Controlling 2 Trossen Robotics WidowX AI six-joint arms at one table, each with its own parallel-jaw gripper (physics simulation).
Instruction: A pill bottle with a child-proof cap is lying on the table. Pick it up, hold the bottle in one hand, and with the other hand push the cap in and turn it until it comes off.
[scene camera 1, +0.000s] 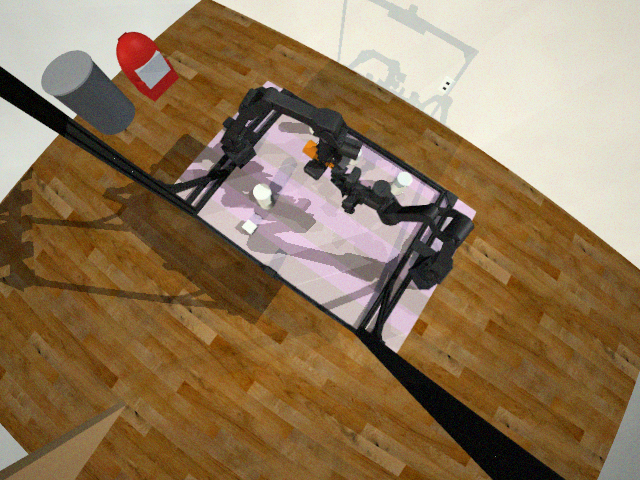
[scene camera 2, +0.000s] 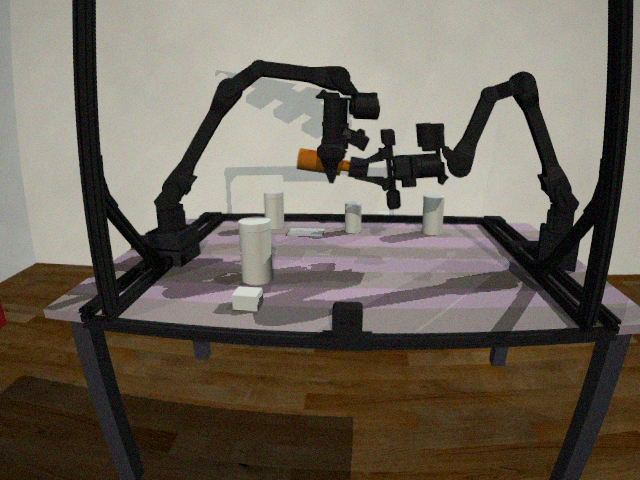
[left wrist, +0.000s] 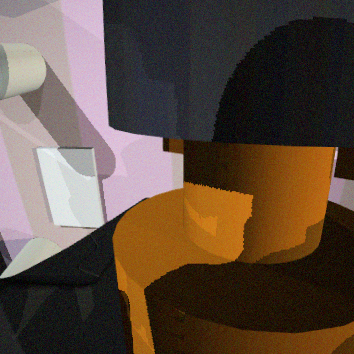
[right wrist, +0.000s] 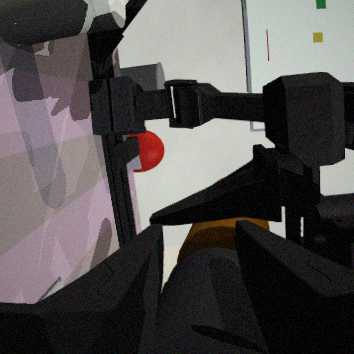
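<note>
The orange pill bottle (scene camera 1: 310, 148) (scene camera 2: 309, 159) (left wrist: 150, 225) (right wrist: 225, 232) is held sideways in the air, high above the table (scene camera 2: 454, 253). My left gripper (scene camera 1: 325, 157) (scene camera 2: 330, 173) points down from above and is shut on the bottle. The black cap (scene camera 2: 358, 166) (left wrist: 200, 75) (right wrist: 205, 290) is in line with the bottle's neck end. In the left wrist view a length of orange neck shows between the bottle's shoulder and the cap. My right gripper (scene camera 1: 336, 173) (scene camera 2: 361, 167) (right wrist: 198, 232) comes from the right, its fingers shut on the cap. Whether the cap still overlaps the neck cannot be told.
A large white cylinder (scene camera 1: 262, 195) (scene camera 2: 255, 250) and a small white box (scene camera 1: 249, 226) (scene camera 2: 247, 298) stand at the front left. Behind stand more white cylinders (scene camera 2: 273, 210) (scene camera 2: 353, 217) (scene camera 2: 433, 214) and a flat white piece (scene camera 2: 306, 231) (left wrist: 72, 187). Black frame posts (scene camera 2: 86, 155) rise at the sides.
</note>
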